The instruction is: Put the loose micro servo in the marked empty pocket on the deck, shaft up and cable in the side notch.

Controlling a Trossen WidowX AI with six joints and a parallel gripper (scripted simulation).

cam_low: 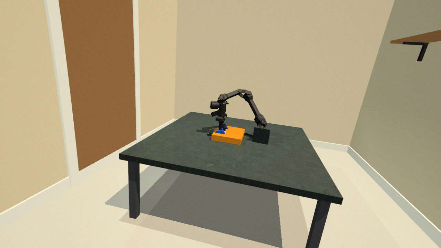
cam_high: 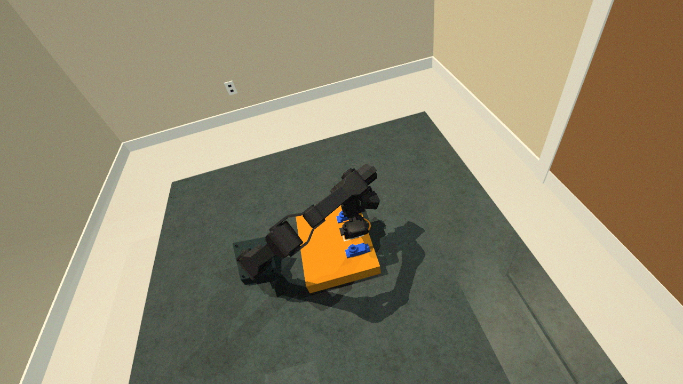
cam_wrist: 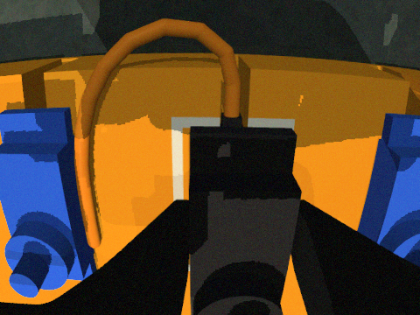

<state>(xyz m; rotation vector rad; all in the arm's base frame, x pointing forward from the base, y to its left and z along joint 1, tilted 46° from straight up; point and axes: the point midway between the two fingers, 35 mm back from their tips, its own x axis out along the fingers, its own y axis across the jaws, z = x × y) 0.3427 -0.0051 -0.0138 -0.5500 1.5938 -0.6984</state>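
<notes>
Right now the orange deck is 12 cm behind my gripper tip and 5 cm below it.
</notes>
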